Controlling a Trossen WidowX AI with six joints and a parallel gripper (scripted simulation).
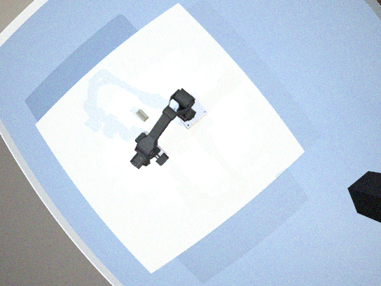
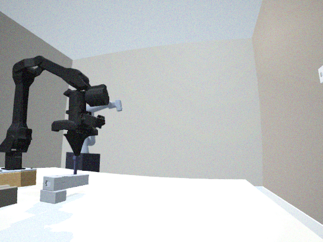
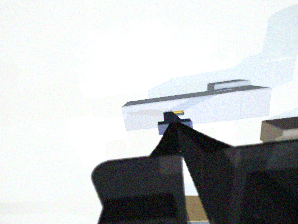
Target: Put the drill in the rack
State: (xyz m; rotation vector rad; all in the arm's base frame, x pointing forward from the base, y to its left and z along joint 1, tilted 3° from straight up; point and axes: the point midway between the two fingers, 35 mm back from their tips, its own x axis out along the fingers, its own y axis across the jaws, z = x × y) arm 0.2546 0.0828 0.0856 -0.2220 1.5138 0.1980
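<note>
Right now my gripper tip is 30 mm above the thin dark blue pin. The rest, counted from my gripper tip: grey-tan rack piece 20 mm behind, 220 mm to the right, 100 mm below; light grey block 40 mm to the right, 80 mm below.
</note>
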